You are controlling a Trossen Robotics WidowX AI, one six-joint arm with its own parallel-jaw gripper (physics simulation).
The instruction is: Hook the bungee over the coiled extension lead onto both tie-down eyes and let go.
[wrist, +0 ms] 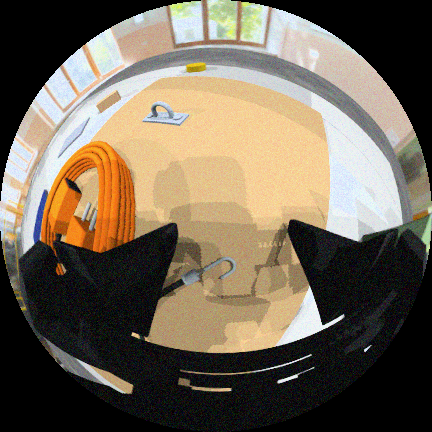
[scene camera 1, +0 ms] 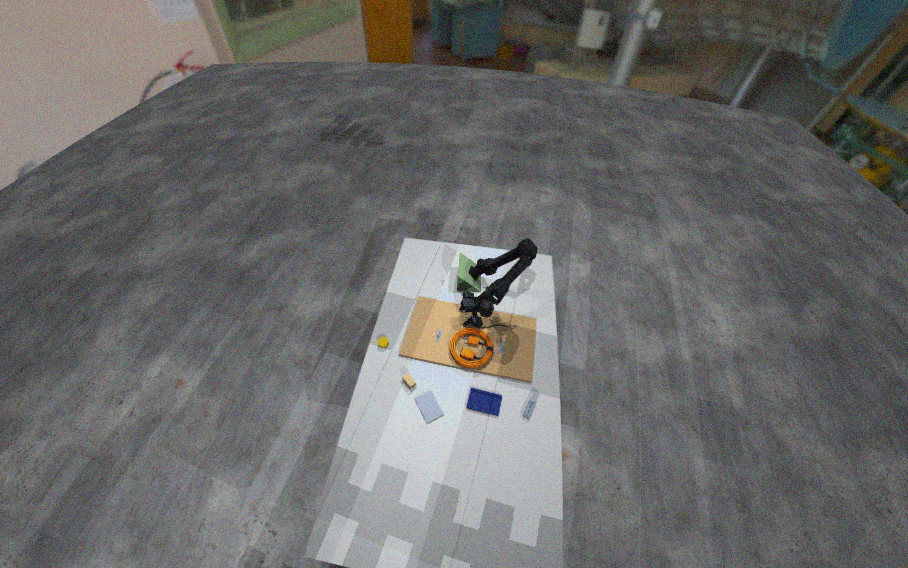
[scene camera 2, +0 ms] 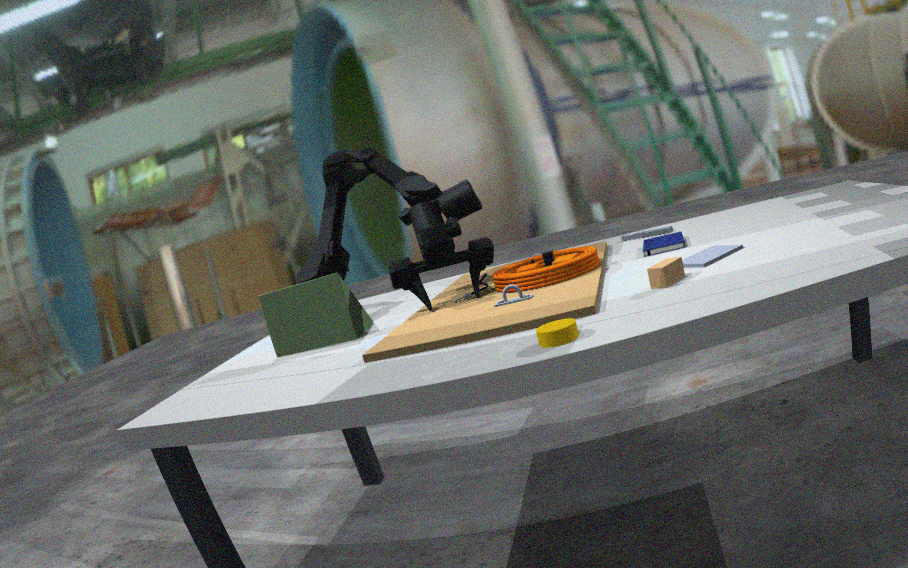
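Seen in the pictures: gripper, fingertip midpoint: [wrist: 234, 227] [scene camera 1: 461, 317] [scene camera 2: 454, 303]; arm's base at its link origin: [scene camera 1: 473, 273] [scene camera 2: 318, 315].
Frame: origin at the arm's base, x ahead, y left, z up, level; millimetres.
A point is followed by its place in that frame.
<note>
The orange coiled lead [scene camera 1: 453, 348] {x 457, y 14, z -15 mm} [scene camera 2: 545, 273] {x 443, y -5, z -13 mm} [wrist: 117, 190] {x 354, y 24, z -7 mm} lies on the wooden board [scene camera 1: 421, 318] {x 334, y -186, z -34 mm} [scene camera 2: 401, 334] {x 236, y -152, z -34 mm} [wrist: 280, 130] {x 269, y -114, z -34 mm}. One grey tie-down eye [scene camera 1: 439, 334] {x 397, y -73, z -31 mm} [scene camera 2: 514, 296] [wrist: 165, 114] {x 398, y -78, z -31 mm} stands beside the coil with no hook on it. The other eye [scene camera 1: 500, 347] {x 384, y 224, z -30 mm} is small on the coil's opposite side in scene camera 1. The black bungee [scene camera 1: 498, 326] [wrist: 174, 286] {x 290, y 61, z -28 mm} lies by the coil; its grey hook [wrist: 220, 265] {x 270, y 34, z -34 mm} shows between the spread fingers, unheld, and the left finger hides part of the cord. My gripper [scene camera 1: 472, 322] {x 273, y 6, z -31 mm} [scene camera 2: 455, 302] {x 273, y 6, z -31 mm} [wrist: 234, 227] {x 273, y 6, z -31 mm} is open, low over the board.
A green wedge [scene camera 1: 466, 274] {x 50, y -30, z 36 mm} [scene camera 2: 311, 314] {x 35, y -78, z 17 mm} stands behind the board. A yellow disc [scene camera 1: 383, 342] {x 517, y -313, z -27 mm} [scene camera 2: 557, 332] {x 518, y -342, z -30 mm} [wrist: 196, 67] {x 497, y -298, z -33 mm} lies beside it. A wooden block [scene camera 1: 408, 381] {x 666, y -131, z -16 mm} [scene camera 2: 666, 272] {x 658, y -159, z -25 mm}, a pale flat plate [scene camera 1: 429, 406] {x 738, y -13, z -39 mm}, a blue box [scene camera 1: 484, 401] {x 655, y 207, z -34 mm} and a grey bar [scene camera 1: 529, 405] {x 621, y 399, z -35 mm} lie beyond the coil.
</note>
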